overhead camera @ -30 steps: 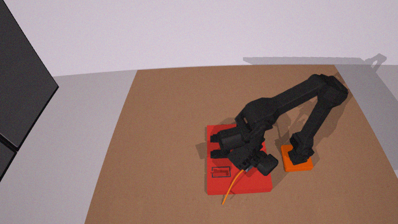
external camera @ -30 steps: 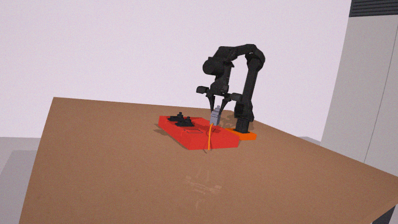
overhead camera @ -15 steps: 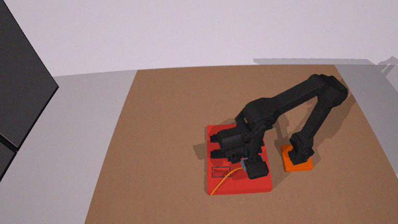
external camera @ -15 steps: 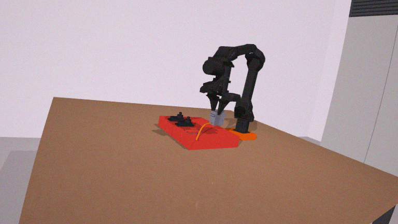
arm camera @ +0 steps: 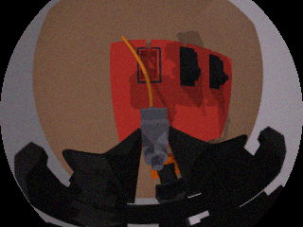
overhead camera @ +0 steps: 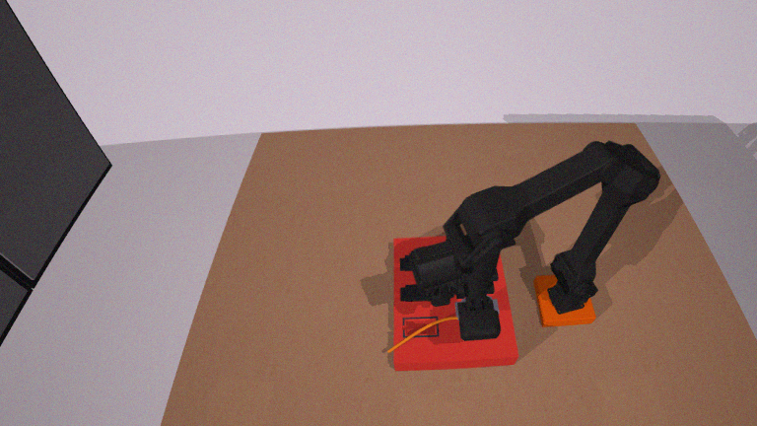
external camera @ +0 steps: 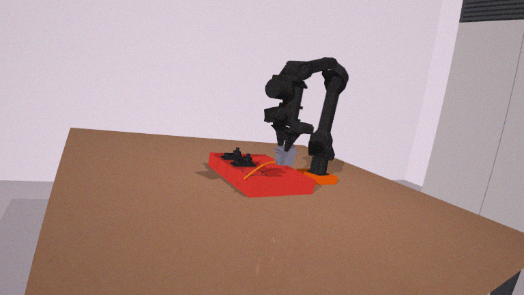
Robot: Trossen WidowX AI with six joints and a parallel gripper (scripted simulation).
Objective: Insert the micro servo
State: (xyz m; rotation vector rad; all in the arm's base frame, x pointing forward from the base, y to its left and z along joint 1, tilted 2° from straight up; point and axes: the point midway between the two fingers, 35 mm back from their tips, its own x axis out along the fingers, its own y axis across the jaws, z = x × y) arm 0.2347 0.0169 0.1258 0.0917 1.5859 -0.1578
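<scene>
Right now my gripper tip is 100 mm above the red deck, 70 mm to the left of it and 30 mm past it.
</scene>
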